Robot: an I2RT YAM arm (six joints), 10 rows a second.
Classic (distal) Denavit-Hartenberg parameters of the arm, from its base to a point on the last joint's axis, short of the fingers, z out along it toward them. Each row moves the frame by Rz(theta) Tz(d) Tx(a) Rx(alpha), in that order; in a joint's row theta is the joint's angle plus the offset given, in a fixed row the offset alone. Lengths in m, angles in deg.
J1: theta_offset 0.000, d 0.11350, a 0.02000, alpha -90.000
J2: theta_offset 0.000, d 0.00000, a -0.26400, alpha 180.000
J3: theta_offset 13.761, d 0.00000, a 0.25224, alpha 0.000
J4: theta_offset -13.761, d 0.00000, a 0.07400, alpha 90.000
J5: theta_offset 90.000, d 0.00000, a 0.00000, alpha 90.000
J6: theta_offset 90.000, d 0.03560, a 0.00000, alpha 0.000
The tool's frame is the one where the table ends.
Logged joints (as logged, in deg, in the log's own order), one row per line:
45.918, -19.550, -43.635, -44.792, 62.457, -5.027
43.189, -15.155, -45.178, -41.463, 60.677, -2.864
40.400, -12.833, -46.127, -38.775, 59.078, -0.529
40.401, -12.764, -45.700, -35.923, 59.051, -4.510
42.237, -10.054, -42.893, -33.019, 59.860, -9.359
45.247, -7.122, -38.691, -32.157, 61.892, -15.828
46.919, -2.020, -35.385, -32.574, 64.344, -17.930
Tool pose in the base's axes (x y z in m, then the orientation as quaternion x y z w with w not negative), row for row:
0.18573, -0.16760, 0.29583, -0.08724, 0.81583, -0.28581, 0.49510
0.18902, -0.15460, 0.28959, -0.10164, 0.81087, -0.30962, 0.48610
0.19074, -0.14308, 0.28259, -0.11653, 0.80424, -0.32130, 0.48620
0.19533, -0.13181, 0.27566, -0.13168, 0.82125, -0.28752, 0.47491
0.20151, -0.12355, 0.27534, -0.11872, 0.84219, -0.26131, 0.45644
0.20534, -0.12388, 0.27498, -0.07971, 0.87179, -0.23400, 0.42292
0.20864, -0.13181, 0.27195, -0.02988, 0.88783, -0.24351, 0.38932
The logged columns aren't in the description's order. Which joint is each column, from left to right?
Columns, left to right: J3, J5, J6, J1, J2, J4.
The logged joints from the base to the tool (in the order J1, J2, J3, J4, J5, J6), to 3 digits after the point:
-44.792, 62.457, 45.918, -5.027, -19.550, -43.635
-41.463, 60.677, 43.189, -2.864, -15.155, -45.178
-38.775, 59.078, 40.400, -0.529, -12.833, -46.127
-35.923, 59.051, 40.401, -4.510, -12.764, -45.700
-33.019, 59.860, 42.237, -9.359, -10.054, -42.893
-32.157, 61.892, 45.247, -15.828, -7.122, -38.691
-32.574, 64.344, 46.919, -17.930, -2.020, -35.385

